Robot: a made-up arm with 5 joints.
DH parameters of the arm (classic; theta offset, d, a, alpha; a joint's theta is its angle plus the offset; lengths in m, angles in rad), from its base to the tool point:
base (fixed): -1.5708 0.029 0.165 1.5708
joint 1: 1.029 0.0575 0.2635 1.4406
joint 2: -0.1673 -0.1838 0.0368 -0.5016
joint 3: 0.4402 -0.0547 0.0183 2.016
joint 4: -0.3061 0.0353 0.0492 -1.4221
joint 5: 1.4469 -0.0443 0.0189 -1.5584
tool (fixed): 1.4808 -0.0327 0 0
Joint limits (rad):
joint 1: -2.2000..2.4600
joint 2: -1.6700..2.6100
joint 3: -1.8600..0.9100
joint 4: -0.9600..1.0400
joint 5: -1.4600..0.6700
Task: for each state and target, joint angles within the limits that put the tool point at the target. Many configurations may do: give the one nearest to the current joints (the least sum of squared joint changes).
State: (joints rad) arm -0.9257 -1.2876 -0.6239 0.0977 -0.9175
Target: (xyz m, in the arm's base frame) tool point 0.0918 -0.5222 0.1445
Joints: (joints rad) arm -1.6564 -1.1585 -0.3111 -0.3270 -0.7857
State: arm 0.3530 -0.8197 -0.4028 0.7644 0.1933
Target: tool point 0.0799 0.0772 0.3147
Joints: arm 0.7584 -0.3413 -1.0187 1.0400 0.6700
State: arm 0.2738 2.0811 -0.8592 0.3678 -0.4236
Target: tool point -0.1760 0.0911 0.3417
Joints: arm 0.4460 2.1489 -0.7484 0.2169 -0.3583
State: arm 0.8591 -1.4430 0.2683 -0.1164 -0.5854
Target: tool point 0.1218 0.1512 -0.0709
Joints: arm 1.5366 -1.4556 -0.2072 0.4255 -0.6904
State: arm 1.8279 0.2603 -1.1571 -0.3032 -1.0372
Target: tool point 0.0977 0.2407 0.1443
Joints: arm 1.1103 0.1099 -1.3004 -0.3543 -1.1795
